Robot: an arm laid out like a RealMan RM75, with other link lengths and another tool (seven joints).
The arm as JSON. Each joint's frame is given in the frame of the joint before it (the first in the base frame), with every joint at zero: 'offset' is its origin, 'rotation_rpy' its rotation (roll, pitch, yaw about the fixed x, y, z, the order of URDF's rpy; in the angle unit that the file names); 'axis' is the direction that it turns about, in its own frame. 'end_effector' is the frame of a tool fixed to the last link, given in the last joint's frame.
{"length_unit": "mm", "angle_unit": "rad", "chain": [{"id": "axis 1", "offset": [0.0, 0.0, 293.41], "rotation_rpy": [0.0, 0.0, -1.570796], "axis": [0.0, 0.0, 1.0]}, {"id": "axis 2", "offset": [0.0, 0.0, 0.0], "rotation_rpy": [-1.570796, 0.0, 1.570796], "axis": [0.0, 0.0, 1.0]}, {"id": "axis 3", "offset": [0.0, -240.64, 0.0], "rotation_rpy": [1.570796, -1.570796, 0.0], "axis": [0.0, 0.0, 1.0]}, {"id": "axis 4", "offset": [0.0, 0.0, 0.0], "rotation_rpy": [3.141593, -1.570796, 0.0], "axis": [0.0, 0.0, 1.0]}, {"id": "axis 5", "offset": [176.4, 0.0, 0.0], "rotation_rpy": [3.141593, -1.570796, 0.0], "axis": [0.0, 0.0, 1.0]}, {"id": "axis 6", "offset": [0.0, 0.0, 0.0], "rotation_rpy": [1.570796, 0.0, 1.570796], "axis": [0.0, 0.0, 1.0]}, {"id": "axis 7", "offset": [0.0, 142.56, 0.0], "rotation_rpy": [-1.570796, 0.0, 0.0], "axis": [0.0, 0.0, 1.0]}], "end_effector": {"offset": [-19.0, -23.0, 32.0], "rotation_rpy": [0.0, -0.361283, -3.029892]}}
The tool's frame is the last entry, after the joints.
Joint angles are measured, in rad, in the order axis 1, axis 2, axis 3, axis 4, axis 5, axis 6, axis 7. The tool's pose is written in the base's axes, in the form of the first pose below.
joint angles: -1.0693, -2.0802, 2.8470, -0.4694, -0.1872, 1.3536, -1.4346
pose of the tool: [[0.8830, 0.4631, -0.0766], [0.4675, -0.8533, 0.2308], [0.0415, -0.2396, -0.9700]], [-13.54, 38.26, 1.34]
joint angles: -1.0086, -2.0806, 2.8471, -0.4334, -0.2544, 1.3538, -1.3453
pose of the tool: [[0.8905, 0.4539, -0.0326], [0.4453, -0.8544, 0.2676], [0.0937, -0.2528, -0.9630]], [-14.59, 37.41, 1.22]
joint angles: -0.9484, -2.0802, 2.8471, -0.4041, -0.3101, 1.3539, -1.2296
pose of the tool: [[0.9063, 0.4225, -0.0094], [0.4035, -0.8586, 0.3163], [0.1256, -0.2904, -0.9486]], [-15.88, 36.47, 1.14]
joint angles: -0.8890, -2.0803, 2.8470, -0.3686, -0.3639, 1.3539, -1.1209
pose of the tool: [[0.9168, 0.3990, 0.0148], [0.3672, -0.8570, 0.3615], [0.1569, -0.3260, -0.9323]], [-17.04, 35.46, 0.98]
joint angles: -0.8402, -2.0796, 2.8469, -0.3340, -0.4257, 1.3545, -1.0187
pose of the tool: [[0.9247, 0.3783, 0.0433], [0.3279, -0.8490, 0.4144], [0.1935, -0.3690, -0.9091]], [-17.77, 34.75, 0.99]
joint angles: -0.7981, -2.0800, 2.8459, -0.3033, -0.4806, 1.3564, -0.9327
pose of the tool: [[0.9279, 0.3667, 0.0672], [0.2969, -0.8359, 0.4616], [0.2255, -0.4083, -0.8846]], [-18.35, 34.14, 1.03]
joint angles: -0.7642, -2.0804, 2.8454, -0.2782, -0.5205, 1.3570, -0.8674
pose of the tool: [[0.9290, 0.3612, 0.0811], [0.2765, -0.8227, 0.4968], [0.2462, -0.4391, -0.8641]], [-18.86, 33.61, 1.02]
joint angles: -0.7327, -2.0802, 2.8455, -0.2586, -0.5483, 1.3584, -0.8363
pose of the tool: [[0.9222, 0.3764, 0.0890], [0.2802, -0.8087, 0.5172], [0.2666, -0.4520, -0.8513]], [-19.42, 33.11, 1.04]
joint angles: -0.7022, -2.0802, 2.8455, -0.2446, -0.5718, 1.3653, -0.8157
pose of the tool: [[0.9134, 0.3954, 0.0963], [0.2881, -0.7953, 0.5333], [0.2875, -0.4594, -0.8404]], [-19.98, 32.57, 1.14]
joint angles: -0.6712, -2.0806, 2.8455, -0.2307, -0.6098, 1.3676, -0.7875
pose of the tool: [[0.9032, 0.4171, 0.1009], [0.2938, -0.7724, 0.5632], [0.3128, -0.4790, -0.8202]], [-20.57, 32.20, 1.38]
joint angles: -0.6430, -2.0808, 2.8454, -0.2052, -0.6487, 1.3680, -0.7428
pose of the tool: [[0.8975, 0.4272, 0.1097], [0.2855, -0.7522, 0.5938], [0.3362, -0.5016, -0.7971]], [-20.91, 31.82, 1.46]
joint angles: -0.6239, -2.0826, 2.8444, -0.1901, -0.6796, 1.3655, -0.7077
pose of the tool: [[0.8939, 0.4345, 0.1107], [0.2795, -0.7331, 0.6200], [0.3505, -0.5233, -0.7767]], [-21.19, 31.62, 1.54]
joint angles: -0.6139, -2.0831, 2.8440, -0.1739, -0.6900, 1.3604, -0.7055
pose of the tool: [[0.8850, 0.4512, 0.1149], [0.2894, -0.7264, 0.6234], [0.3647, -0.5184, -0.7735]], [-21.25, 31.46, 1.43]
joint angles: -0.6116, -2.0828, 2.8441, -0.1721, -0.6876, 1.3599, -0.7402
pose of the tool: [[0.8696, 0.4791, 0.1195], [0.3151, -0.7248, 0.6126], [0.3801, -0.4951, -0.7813]], [-21.28, 31.44, 1.47]
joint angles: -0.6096, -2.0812, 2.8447, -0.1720, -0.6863, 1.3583, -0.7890
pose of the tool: [[0.8473, 0.5164, 0.1241], [0.3504, -0.7191, 0.6001], [0.3991, -0.4650, -0.7902]], [-21.38, 31.51, 1.61]
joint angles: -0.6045, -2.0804, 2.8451, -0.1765, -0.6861, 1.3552, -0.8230
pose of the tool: [[0.8301, 0.5445, 0.1201], [0.3793, -0.7093, 0.5942], [0.4087, -0.4477, -0.7953]], [-21.67, 31.51, 1.75]
